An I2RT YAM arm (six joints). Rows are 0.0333 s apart.
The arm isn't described. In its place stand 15 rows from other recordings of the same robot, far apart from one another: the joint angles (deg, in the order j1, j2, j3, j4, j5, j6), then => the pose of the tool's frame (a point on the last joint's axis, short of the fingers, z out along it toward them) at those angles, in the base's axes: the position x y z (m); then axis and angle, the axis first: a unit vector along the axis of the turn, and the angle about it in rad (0 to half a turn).
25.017, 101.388, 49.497, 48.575, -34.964, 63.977 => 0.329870 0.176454 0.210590 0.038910 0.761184 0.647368 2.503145
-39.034, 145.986, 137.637, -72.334, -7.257, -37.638 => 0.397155 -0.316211 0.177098 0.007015 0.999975 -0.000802 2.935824
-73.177, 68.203, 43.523, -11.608, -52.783, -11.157 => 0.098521 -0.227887 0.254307 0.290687 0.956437 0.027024 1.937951
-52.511, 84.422, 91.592, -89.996, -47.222, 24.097 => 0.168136 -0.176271 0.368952 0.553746 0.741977 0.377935 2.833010
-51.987, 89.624, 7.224, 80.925, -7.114, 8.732 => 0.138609 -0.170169 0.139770 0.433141 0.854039 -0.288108 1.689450
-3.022, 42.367, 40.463, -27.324, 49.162, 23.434 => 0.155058 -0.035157 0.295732 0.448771 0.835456 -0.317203 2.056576
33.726, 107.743, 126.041, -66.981, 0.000, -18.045 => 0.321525 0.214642 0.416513 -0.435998 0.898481 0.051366 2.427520
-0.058, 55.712, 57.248, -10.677, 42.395, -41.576 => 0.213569 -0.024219 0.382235 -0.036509 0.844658 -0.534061 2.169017
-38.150, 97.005, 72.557, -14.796, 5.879, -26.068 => 0.300349 -0.240564 0.259537 0.124117 0.950928 -0.283427 2.452168
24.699, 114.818, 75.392, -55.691, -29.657, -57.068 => 0.309535 0.161753 0.139354 -0.623734 0.737940 0.257682 3.081942
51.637, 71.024, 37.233, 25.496, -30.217, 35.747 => 0.156505 0.226591 0.261644 -0.284811 0.738620 0.611002 2.489230
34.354, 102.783, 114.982, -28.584, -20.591, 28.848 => 0.329904 0.240667 0.451098 -0.160131 0.864523 0.476402 2.259050
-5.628, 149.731, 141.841, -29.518, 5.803, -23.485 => 0.582661 -0.061035 0.205904 -0.128506 0.976915 -0.170658 2.281677
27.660, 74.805, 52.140, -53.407, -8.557, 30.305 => 0.197970 0.109741 0.223237 0.013837 0.992227 0.123667 3.001711
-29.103, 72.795, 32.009, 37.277, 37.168, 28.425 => 0.224387 -0.149523 0.244810 0.687538 0.656726 -0.309841 1.731638
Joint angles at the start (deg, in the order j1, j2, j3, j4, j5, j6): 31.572, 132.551, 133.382, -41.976, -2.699, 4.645
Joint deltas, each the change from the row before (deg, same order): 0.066, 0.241, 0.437, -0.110, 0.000, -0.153; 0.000, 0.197, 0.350, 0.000, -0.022, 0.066; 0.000, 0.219, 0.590, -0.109, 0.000, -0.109; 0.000, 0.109, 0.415, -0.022, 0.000, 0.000; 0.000, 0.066, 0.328, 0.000, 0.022, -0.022; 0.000, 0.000, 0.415, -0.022, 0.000, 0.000; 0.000, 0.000, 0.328, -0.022, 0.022, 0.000; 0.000, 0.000, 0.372, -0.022, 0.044, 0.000
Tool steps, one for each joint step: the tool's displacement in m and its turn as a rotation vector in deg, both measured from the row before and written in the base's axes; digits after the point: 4 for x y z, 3 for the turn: 0.0003, 0.0009, 0.0002, -0.049, -0.140, 0.166; 0.0006, 0.0004, 0.0003, 0.133, -0.094, -0.027; 0.0005, 0.0003, 0.0013, 0.070, -0.271, 0.071; 0.0003, 0.0002, 0.0014, 0.149, -0.242, 0.000; 0.0002, 0.0001, 0.0013, 0.112, -0.240, -0.003; 0.0000, 0.0000, 0.0023, 0.206, -0.335, 0.000; 0.0000, 0.0000, 0.0018, 0.149, -0.268, -0.017; 0.0000, 0.0000, 0.0021, 0.160, -0.313, -0.034
